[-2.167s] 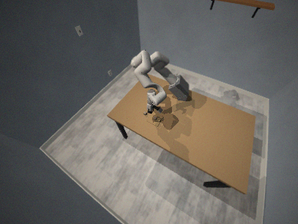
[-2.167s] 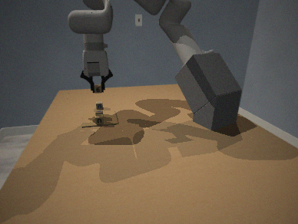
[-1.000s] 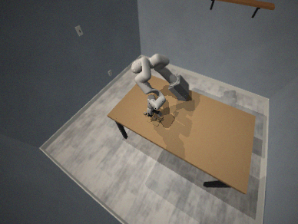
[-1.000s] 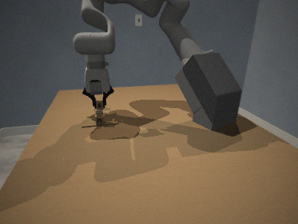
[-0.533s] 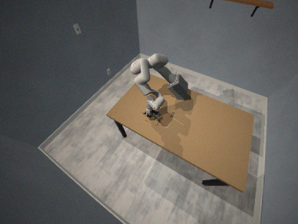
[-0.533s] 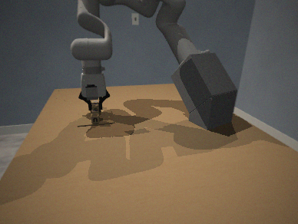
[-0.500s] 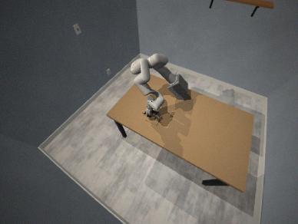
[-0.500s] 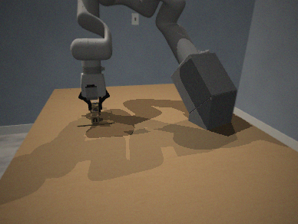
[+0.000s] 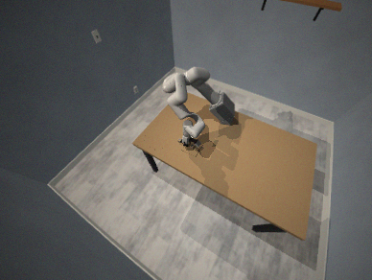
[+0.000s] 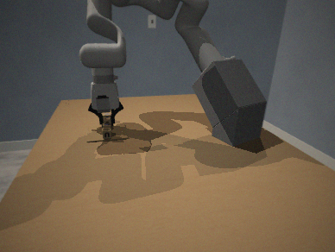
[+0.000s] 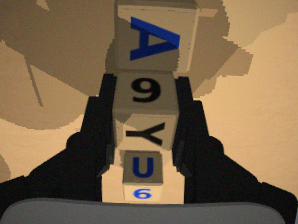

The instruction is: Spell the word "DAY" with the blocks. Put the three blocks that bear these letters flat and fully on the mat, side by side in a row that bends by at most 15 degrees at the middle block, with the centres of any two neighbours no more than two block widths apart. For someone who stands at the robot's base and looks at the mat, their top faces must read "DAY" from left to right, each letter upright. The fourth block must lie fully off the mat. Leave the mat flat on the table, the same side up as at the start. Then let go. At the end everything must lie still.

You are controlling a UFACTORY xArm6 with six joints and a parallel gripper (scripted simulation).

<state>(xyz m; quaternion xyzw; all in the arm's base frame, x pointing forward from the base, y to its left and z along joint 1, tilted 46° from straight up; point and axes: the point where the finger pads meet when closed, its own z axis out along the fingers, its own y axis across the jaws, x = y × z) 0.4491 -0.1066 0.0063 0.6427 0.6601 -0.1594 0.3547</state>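
Now: the thin tan mat 1 cm ahead of my hand, 5 cm to the left of it and 3 cm below it.
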